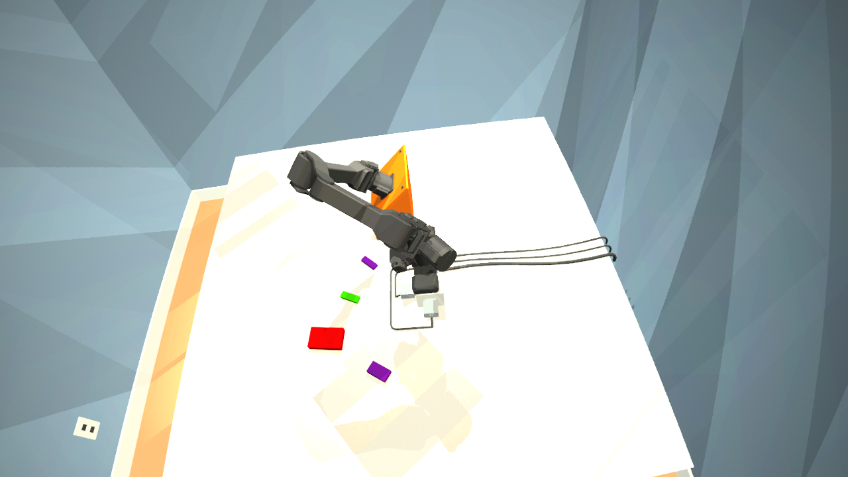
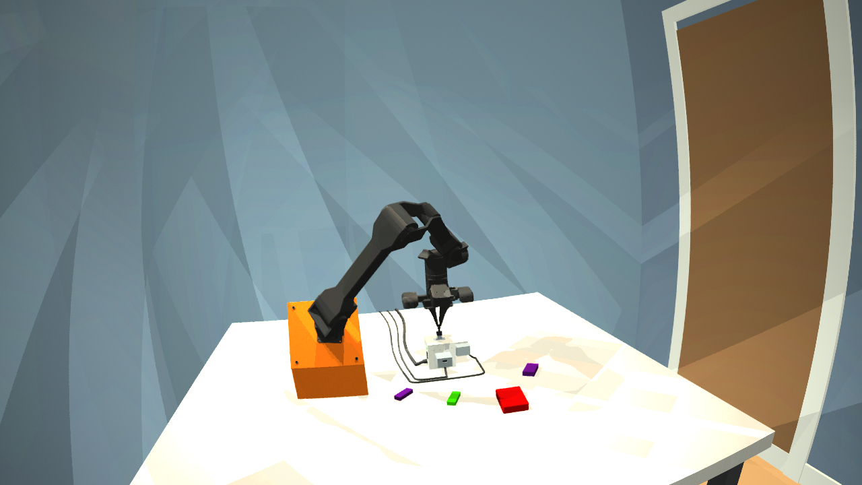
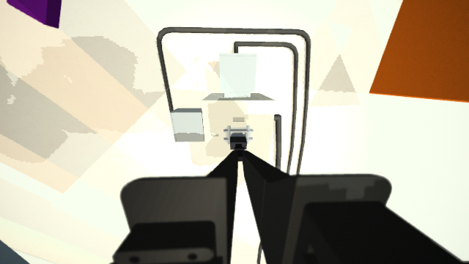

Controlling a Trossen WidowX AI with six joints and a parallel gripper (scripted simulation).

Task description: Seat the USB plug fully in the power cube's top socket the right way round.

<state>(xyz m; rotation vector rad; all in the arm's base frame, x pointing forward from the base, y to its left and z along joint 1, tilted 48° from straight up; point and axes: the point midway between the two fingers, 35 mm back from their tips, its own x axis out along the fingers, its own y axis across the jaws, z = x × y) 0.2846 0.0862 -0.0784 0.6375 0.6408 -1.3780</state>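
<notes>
Now: the black USB plug 2 cm below my gripper tip. Round my gripper tip: metal-rimmed socket 4 cm below; green block 24 cm to the right, 11 cm below; red block 29 cm to the right, 13 cm ahead, 10 cm below.
</notes>
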